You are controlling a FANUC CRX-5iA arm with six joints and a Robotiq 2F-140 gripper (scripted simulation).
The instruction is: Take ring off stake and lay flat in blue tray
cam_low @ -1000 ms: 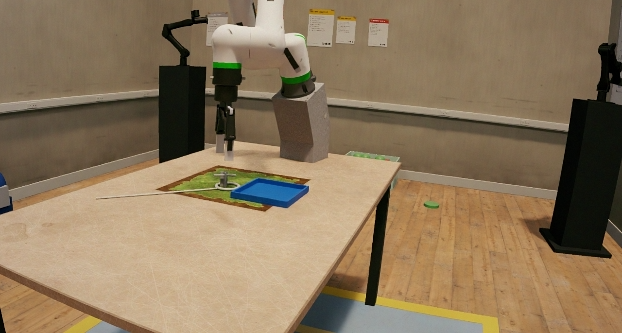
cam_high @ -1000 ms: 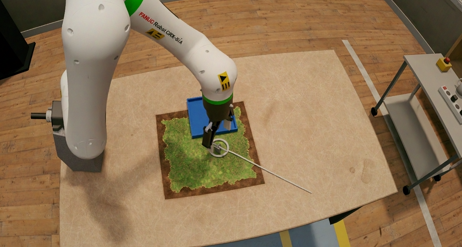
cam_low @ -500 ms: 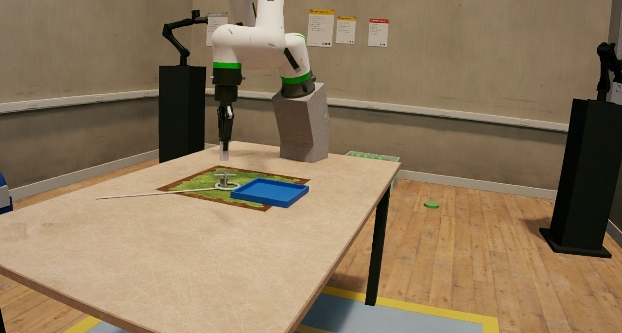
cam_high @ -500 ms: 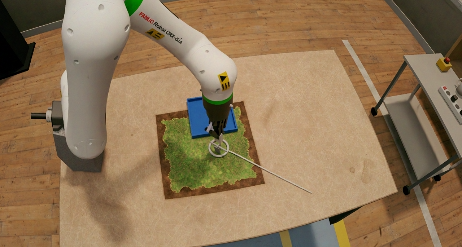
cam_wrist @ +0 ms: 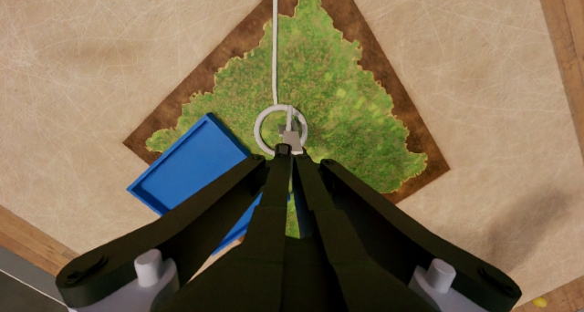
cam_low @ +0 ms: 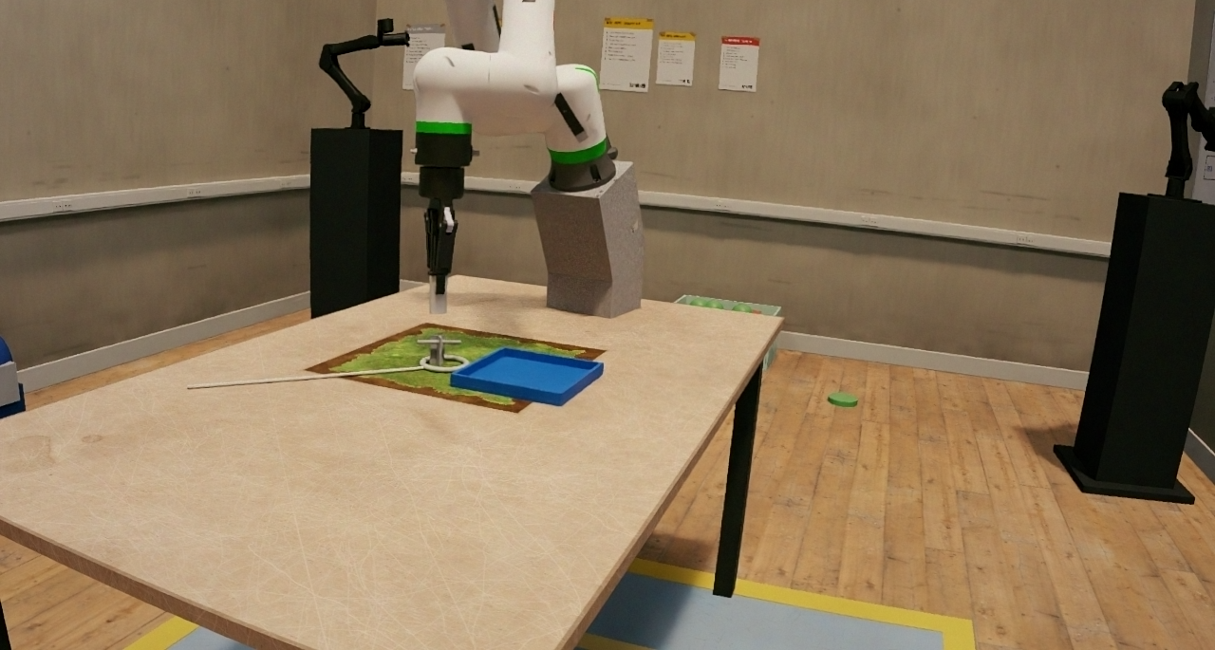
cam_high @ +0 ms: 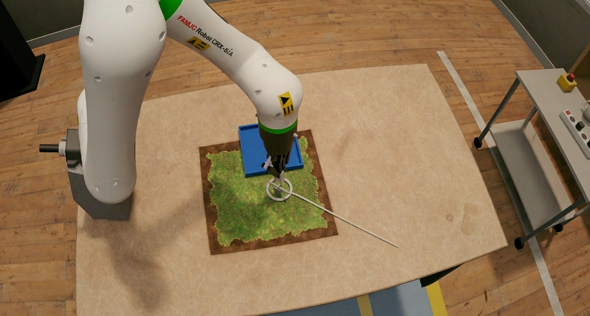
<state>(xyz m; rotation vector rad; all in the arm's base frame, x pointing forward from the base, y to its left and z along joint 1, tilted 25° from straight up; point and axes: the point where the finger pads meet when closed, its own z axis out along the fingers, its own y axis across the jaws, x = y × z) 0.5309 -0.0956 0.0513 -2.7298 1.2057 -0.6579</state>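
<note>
Now: the grey T-topped stake 10 cm below my hand. The rest, counted from my hand: white ring 1 cm to the left, 12 cm below; then mat 5 cm behind, 3 cm to the left, 14 cm below; then blue tray 1 cm ahead, 17 cm to the left, 12 cm below.
</note>
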